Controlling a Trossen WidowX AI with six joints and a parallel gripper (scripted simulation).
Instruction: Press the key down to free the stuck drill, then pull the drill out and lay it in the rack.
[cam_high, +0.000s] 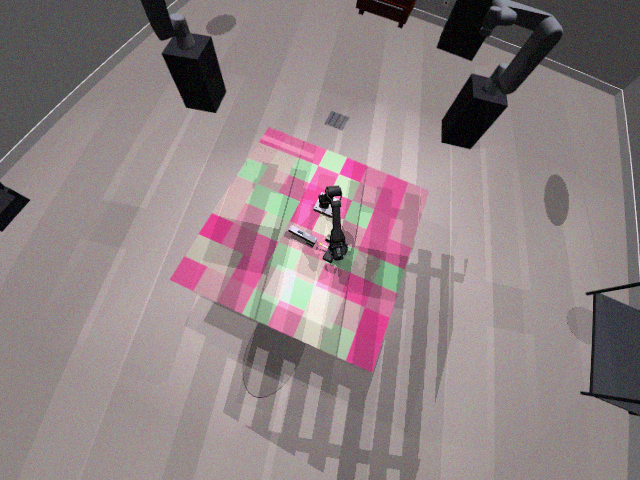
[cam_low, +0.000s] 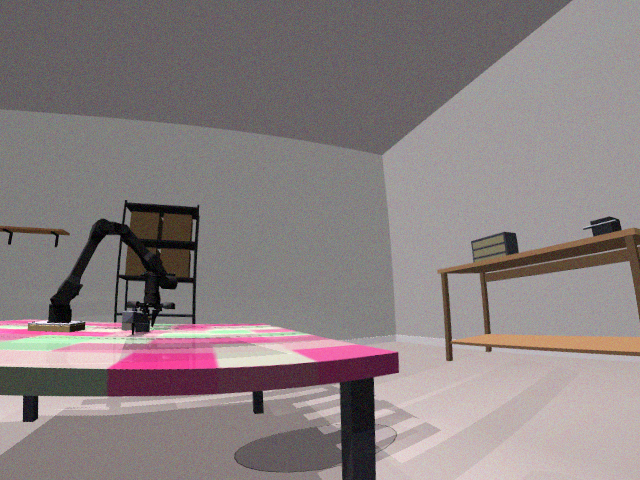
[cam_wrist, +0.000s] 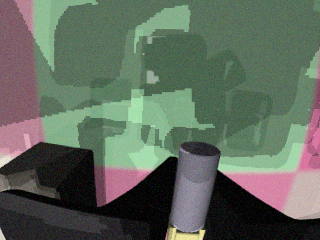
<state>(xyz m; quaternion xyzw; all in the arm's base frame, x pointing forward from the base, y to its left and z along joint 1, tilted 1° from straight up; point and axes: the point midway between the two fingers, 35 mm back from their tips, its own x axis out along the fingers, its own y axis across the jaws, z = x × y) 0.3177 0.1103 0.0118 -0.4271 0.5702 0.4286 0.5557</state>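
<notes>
Right now my gripper tip is 4 cm to the left of the drill, 4 cm below it and 1 cm past it. From my gripper tip the other things lie so: grey fixture (20 cm to the right, 6 cm behind, 3 cm above); then rack (8 cm behind, 2 cm to the right, 1 cm above).
</notes>
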